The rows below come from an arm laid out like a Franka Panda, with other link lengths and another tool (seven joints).
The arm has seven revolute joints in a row. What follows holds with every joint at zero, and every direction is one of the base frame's. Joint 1 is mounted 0.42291 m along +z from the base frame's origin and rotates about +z. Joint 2 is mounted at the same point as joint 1 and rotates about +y. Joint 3 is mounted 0.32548 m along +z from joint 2 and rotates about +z. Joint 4 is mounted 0.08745 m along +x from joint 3 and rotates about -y. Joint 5 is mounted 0.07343 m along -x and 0.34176 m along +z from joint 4 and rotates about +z. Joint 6 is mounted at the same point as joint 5 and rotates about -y. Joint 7 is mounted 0.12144 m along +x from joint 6 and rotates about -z. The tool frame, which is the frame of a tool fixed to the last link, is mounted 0.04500 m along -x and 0.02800 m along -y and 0.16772 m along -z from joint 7; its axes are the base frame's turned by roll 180.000, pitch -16.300 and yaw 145.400 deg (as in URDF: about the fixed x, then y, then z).
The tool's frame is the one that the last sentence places.
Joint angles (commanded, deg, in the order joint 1, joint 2, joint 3, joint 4, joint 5, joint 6, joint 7), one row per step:
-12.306, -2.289, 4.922, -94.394, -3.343, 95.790, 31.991
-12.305, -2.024, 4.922, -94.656, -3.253, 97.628, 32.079
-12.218, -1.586, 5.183, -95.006, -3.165, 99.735, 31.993
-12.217, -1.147, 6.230, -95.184, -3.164, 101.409, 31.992
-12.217, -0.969, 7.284, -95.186, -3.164, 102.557, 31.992
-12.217, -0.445, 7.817, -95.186, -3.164, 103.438, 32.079
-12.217, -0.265, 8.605, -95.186, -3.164, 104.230, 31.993
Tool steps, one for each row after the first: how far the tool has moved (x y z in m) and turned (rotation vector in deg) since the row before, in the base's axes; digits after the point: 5 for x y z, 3 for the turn. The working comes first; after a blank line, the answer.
Tool pose at each row, in the base's axes (x y z in m, rotation vector in deg; the steps are taken from these numbers as rounded here):
0.49251, -0.07239, 0.64970, -102.522, -137.387, -12.776
0.49828, -0.07272, 0.64801, -102.928, -138.320, -13.976
0.50565, -0.07032, 0.64461, -102.658, -139.693, -15.128
0.51281, -0.06159, 0.64189, -101.553, -141.400, -15.929
0.51767, -0.05237, 0.64207, -100.424, -143.011, -16.661
0.52249, -0.04795, 0.63873, -99.866, -143.633, -17.037
0.52590, -0.04101, 0.63839, -98.849, -144.795, -17.513

0.00577, -0.00033, -0.00169, -0.047, -1.319, 0.020
0.00737, 0.00240, -0.00340, -0.049, -1.315, 0.551
0.00716, 0.00873, -0.00272, -0.095, -1.050, 1.144
0.00486, 0.00922, 0.00018, -0.085, -0.961, 1.119
0.00482, 0.00442, -0.00334, 0.049, -0.369, 0.497
0.00341, 0.00694, -0.00034, -0.032, -0.606, 0.917

